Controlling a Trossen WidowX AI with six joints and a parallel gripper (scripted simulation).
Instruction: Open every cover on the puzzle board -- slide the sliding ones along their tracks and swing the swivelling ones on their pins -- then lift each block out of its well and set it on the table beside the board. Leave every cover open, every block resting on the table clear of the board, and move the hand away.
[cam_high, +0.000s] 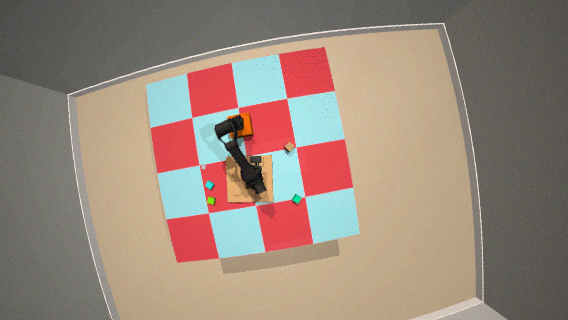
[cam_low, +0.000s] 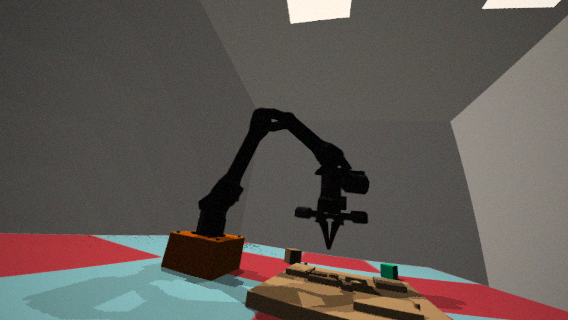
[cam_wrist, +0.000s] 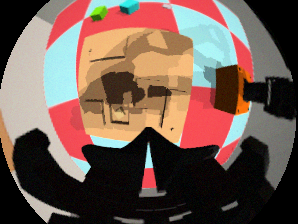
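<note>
The tan puzzle board lies 5 cm ahead of my gripper tip, 7 cm to the right of it and 6 cm below it. Round my gripper tip: brown block (14 cm behind, 20 cm to the left, 6 cm below); then cyan block (7 cm ahead, 34 cm to the right, 7 cm below); then bright green block (18 cm ahead, 33 cm to the right, 7 cm below).
</note>
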